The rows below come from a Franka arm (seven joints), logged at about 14 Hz.
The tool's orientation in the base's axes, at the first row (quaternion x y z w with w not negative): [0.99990, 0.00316, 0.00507, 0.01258]
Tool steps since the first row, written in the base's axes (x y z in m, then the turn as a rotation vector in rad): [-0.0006, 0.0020, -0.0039, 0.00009, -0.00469, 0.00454]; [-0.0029, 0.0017, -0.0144, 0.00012, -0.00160, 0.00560]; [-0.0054, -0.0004, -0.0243, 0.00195, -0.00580, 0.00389]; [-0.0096, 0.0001, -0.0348, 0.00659, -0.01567, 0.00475]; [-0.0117, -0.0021, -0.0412, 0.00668, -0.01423, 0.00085]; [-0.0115, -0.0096, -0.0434, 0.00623, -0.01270, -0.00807]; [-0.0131, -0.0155, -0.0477, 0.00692, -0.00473, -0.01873]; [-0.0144, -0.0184, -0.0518, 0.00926, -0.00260, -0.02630]
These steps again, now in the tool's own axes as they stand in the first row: [-0.0006, -0.0021, 0.0038, 0.00011, 0.00480, -0.00442]; [-0.0030, -0.0021, 0.0143, 0.00017, 0.00174, -0.00556]; [-0.0056, -0.0002, 0.0242, 0.00195, 0.00591, -0.00372]; [-0.0099, -0.0010, 0.0347, 0.00654, 0.01583, -0.00429]; [-0.0121, 0.0010, 0.0411, 0.00660, 0.01429, -0.00042]; [-0.0120, 0.0084, 0.0435, 0.00607, 0.01253, 0.00845]; [-0.0137, 0.0142, 0.0479, 0.00670, 0.00430, 0.01891]; [-0.0150, 0.0170, 0.0521, 0.00898, 0.00199, 0.02645]
